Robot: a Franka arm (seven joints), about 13 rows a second.
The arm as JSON. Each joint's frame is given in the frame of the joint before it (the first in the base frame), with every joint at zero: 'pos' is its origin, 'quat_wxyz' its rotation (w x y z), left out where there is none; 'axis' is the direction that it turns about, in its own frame. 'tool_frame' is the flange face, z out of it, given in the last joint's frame.
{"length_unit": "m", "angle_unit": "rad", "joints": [
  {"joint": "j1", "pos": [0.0, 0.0, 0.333], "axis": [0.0, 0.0, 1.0]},
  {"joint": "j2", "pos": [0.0, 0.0, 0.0], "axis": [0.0, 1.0, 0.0]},
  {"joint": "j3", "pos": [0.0, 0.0, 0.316], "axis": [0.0, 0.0, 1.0]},
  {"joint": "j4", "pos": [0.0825, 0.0, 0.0], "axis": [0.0, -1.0, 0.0]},
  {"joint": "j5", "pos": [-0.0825, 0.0, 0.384], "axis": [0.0, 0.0, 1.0]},
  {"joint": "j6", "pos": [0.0, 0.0, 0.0], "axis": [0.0, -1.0, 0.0]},
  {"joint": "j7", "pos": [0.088, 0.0, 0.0], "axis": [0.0, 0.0, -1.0]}
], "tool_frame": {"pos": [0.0, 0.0, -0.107], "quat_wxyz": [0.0, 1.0, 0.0, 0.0]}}
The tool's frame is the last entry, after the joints.
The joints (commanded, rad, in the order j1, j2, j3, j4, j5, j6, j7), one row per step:
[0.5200 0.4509 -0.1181 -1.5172 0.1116 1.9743 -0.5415]
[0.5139 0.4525 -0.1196 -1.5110 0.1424 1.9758 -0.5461]
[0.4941 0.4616 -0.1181 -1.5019 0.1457 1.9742 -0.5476]
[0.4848 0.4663 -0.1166 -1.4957 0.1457 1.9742 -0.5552]
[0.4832 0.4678 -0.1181 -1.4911 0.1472 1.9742 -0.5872]
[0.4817 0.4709 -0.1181 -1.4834 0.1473 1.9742 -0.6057]
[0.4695 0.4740 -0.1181 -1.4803 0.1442 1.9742 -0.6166]
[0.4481 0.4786 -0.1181 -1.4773 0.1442 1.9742 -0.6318]
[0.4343 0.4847 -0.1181 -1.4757 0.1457 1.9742 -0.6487]
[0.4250 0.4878 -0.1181 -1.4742 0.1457 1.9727 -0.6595]
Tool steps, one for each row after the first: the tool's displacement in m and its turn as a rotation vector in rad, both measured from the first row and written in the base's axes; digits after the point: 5 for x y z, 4 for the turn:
[0.00260 -0.00211 0.00215 0.0280 0.0045 -0.0144]
[0.00948 -0.01249 0.00007 0.0301 0.0066 -0.0320]
[0.01290 -0.01688 -0.00026 0.0309 0.0048 -0.0321]
[0.01443 -0.01817 0.00095 0.0330 -0.0002 -0.0033]
[0.01619 -0.01835 0.00248 0.0346 -0.0059 0.0141]
[0.02013 -0.02601 0.00179 0.0317 -0.0079 0.0141]
[0.02630 -0.03947 0.00004 0.0307 -0.0079 0.0080]
[0.03024 -0.04807 -0.00342 0.0301 -0.0048 0.0105]
[0.03270 -0.05400 -0.00499 0.0289 -0.0028 0.0122]

